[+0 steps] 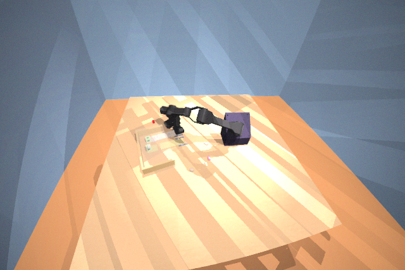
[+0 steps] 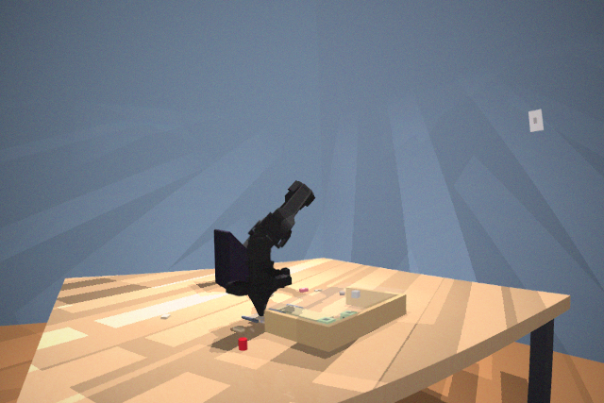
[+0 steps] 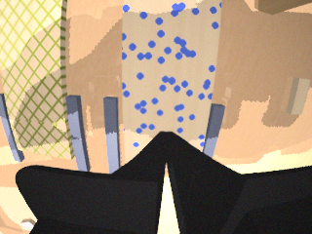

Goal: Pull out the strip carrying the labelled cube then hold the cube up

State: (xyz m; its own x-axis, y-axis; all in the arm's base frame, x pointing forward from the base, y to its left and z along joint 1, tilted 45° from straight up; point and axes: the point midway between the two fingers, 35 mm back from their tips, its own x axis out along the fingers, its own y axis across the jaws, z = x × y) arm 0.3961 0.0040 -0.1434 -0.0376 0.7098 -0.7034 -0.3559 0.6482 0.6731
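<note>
Now: gripper tip 30 mm short of the yellow cross-hatched strip and 110 mm to the right of it. Also, from my gripper tip: white cube (160 mm ahead, 190 mm to the left, 70 mm above); then pink block (220 mm behind, 240 mm to the left); then red cylinder (190 mm ahead, 110 mm to the right, 10 mm above).
</note>
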